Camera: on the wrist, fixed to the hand. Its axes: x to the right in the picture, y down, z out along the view.
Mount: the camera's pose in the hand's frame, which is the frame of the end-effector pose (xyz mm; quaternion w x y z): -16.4 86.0 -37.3 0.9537 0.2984 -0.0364 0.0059
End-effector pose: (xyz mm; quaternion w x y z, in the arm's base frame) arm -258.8 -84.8 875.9 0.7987 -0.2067 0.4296 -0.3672
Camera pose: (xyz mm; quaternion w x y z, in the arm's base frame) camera -260.8 -17.4 808.8 0.8412 0.0304 0.2723 -0.4662
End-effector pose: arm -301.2 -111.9 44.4 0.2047 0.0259 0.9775 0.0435
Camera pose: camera -298.4 -30.2 93.2 0.2228 0.0931 0.9377 -0.2499
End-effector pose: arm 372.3 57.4 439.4 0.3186 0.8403 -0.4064 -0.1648
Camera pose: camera 332.5 45.2 525.0 0.0393 0.8881 -0.4533 -0.0646
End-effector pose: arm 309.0 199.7 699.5 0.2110 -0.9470 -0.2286 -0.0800
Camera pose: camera 332.6 107.5 697.7 0.4760 -0.8445 -0.2440 0.0276
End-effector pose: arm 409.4 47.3 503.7 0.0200 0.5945 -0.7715 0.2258
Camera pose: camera 325.7 92.5 504.3 0.1877 -0.5766 0.6726 -0.4240
